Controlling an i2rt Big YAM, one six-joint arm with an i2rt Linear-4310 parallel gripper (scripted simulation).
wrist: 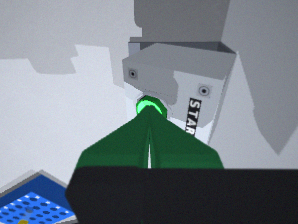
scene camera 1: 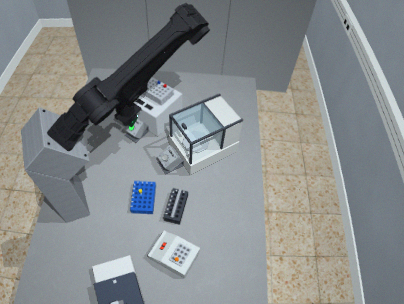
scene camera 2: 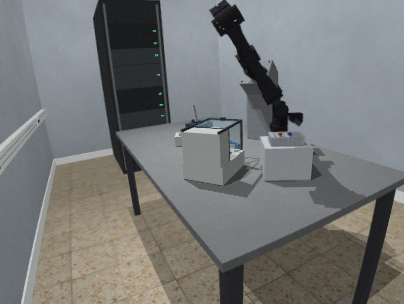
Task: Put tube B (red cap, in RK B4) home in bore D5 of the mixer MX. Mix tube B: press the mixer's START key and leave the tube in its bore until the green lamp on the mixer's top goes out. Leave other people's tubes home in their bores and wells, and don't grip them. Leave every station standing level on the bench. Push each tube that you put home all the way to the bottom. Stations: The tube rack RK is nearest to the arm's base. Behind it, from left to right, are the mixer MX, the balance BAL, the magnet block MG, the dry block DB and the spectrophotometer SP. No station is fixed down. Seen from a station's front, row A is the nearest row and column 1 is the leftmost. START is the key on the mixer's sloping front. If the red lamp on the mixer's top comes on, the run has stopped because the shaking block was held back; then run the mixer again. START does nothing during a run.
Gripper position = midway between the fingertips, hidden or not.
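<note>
A white mixer MX (scene camera 2: pixel 281 162) (wrist: pixel 228 94) (scene camera 1: pixel 156 117) is visible. A dry block (scene camera 1: pixel 165 249) is visible too; in the wrist view it is out of frame. Also visible: the gripper (wrist: pixel 149 112).
</note>
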